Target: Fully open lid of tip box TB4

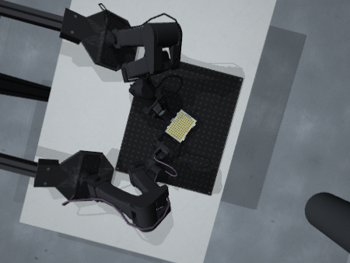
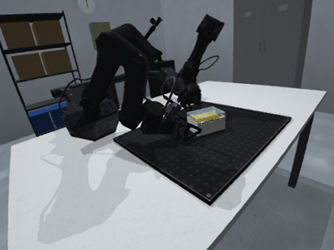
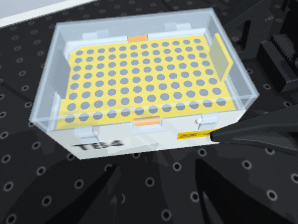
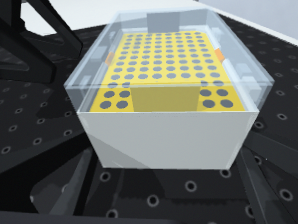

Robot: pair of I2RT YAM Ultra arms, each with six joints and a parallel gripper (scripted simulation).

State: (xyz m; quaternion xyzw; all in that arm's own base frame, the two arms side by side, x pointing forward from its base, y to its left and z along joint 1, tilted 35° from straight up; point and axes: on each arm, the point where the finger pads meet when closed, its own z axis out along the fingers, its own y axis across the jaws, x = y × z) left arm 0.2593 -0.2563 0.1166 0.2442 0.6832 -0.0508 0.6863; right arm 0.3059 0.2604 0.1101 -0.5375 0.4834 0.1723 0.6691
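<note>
Now: left hand 7 cm short of the tip box, 3 cm to the left of it and 1 cm above it.
The tip box lies 20 mm ahead of my right hand, 50 mm to the left of it and 20 mm above it.
</note>
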